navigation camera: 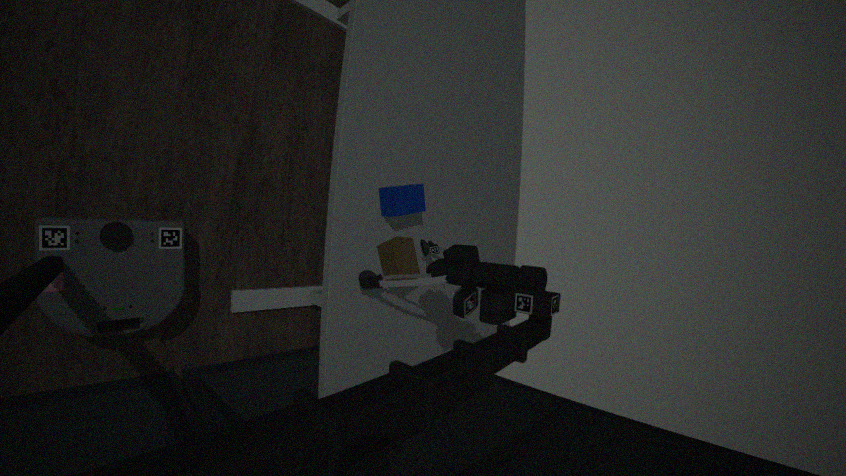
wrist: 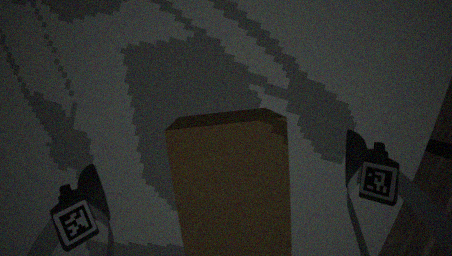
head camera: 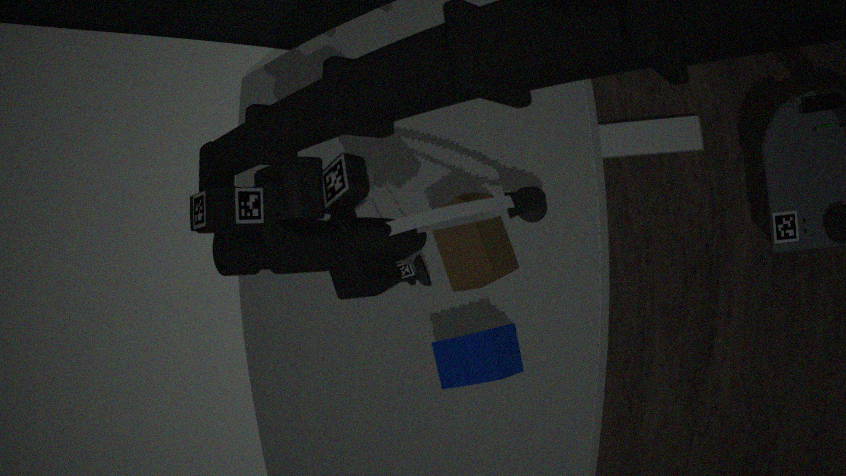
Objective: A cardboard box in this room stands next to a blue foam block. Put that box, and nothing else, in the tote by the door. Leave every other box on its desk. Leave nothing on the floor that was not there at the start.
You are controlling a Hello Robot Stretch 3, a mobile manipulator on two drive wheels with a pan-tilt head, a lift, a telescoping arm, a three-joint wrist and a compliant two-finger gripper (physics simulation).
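Places are measured from the robot's base along level axes (x ahead, y left, z up), in metres.
Where they show: gripper, between the fingertips: [navigation camera: 392, 261] [head camera: 484, 239]; robot's base, origin of its link: [navigation camera: 116, 234] [head camera: 838, 222].
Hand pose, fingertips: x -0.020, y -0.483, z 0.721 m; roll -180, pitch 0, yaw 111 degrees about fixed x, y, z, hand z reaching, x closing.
Note:
Each offset is from my fingertips to the top centre of the thing. "spot": to the spot under its first point. Level surfaces: height alone.
A brown cardboard box @[0.004 m left, 0.003 m ahead, 0.050 m up] [head camera: 478, 255] [navigation camera: 398, 258] [wrist: 231, 200] stands upright on the pale desk @[0.000 m up] [head camera: 331, 402] [navigation camera: 455, 118] [wrist: 400, 55]. The blue foam block @[0.001 m right, 0.135 m ahead, 0.045 m up] [head camera: 478, 357] [navigation camera: 402, 200] stands beside it, a short gap apart; the block does not show in the wrist view. My gripper [head camera: 476, 237] [navigation camera: 398, 263] [wrist: 223, 169] is wide open. Its fingertips are on either side of the box, with a gap on each side in the wrist view. In the head view one finger crosses in front of the box's upper part. The lower part of the box is cut off in the wrist view. The tote does not show.
A pale wall [head camera: 118, 236] [navigation camera: 680, 177] rises along the desk's far side. My arm [head camera: 414, 76] [navigation camera: 461, 361] reaches across the desk. My base [head camera: 810, 171] [navigation camera: 118, 272] stands on the brown wooden floor @[0.720 m down] [head camera: 709, 355] [navigation camera: 177, 118]. A white bar @[spot: 0.005 m right, 0.223 m back, 0.695 m down] [head camera: 650, 136] [navigation camera: 275, 298] sticks out below the desk edge.

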